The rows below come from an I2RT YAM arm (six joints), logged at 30 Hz.
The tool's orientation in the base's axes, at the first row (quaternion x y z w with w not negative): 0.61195, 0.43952, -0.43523, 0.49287
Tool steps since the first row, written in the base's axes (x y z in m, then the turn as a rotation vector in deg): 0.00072, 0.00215, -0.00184, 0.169, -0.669, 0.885; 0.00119, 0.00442, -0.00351, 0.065, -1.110, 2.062; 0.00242, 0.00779, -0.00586, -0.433, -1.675, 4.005; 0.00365, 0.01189, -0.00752, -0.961, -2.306, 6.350; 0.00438, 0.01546, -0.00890, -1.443, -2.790, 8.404; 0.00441, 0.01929, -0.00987, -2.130, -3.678, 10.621
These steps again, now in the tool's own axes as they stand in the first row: 0.00218, 0.00002, -0.00194, -0.888, 0.444, 0.523; 0.00415, -0.00019, -0.00400, -2.097, 0.660, 0.809; 0.00708, 0.00005, -0.00713, -4.153, 0.679, 1.152; 0.00942, 0.00035, -0.01107, -6.610, 0.767, 1.510; 0.01131, 0.00030, -0.01447, -8.760, 0.816, 1.757; 0.01267, -0.00038, -0.01812, -11.160, 0.754, 2.400
